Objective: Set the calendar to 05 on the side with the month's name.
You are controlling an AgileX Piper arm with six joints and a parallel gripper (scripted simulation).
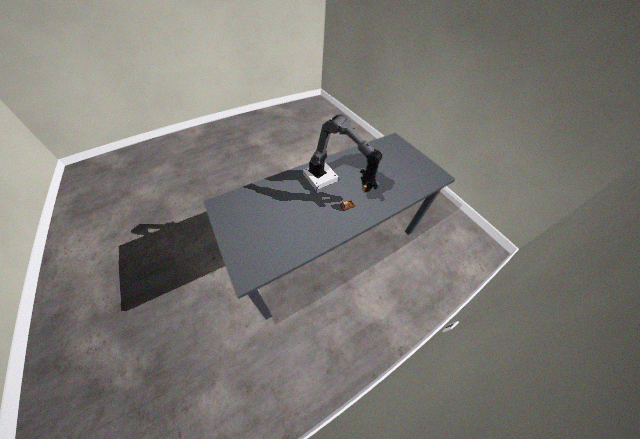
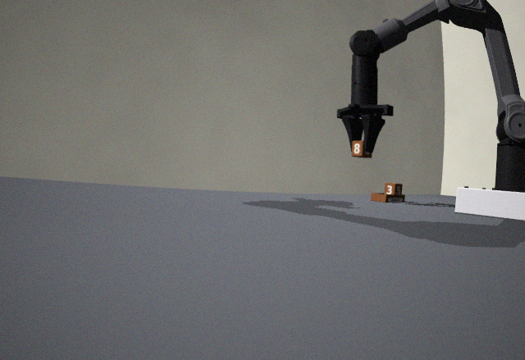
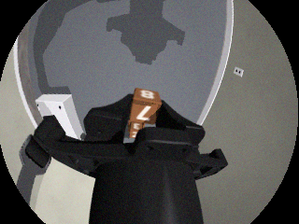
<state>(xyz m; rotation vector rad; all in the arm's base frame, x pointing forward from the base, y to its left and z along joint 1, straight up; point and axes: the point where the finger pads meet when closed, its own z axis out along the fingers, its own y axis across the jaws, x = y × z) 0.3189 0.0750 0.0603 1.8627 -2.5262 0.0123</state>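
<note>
Right now the cube is 120 mm to the right of my hand, 80 mm below it and 40 mm behind it. Round my hand: brown calendar tray (110 mm to the right, 100 mm below, 30 mm behind).
</note>
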